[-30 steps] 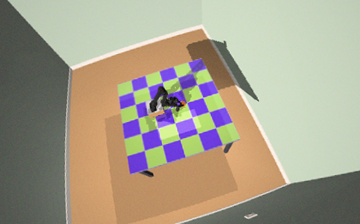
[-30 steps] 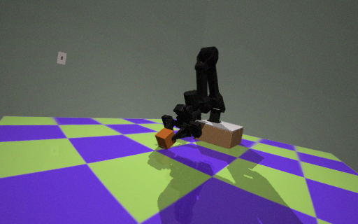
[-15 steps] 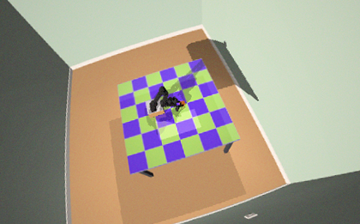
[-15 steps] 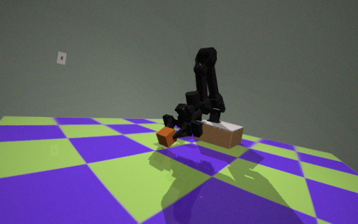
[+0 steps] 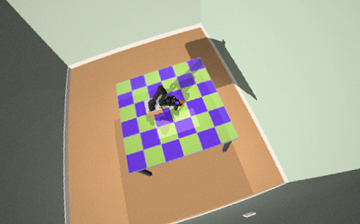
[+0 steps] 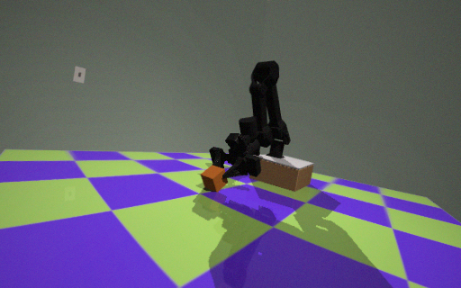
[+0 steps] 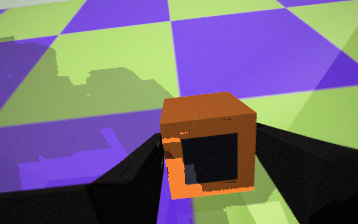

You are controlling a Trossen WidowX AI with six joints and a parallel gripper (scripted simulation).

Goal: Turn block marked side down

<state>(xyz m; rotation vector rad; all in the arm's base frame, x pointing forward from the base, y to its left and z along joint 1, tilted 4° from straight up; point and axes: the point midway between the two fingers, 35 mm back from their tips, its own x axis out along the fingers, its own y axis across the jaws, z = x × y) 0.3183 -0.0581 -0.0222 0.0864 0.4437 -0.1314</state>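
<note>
Now: the orange block 1 cm behind my gripper tip.
</note>
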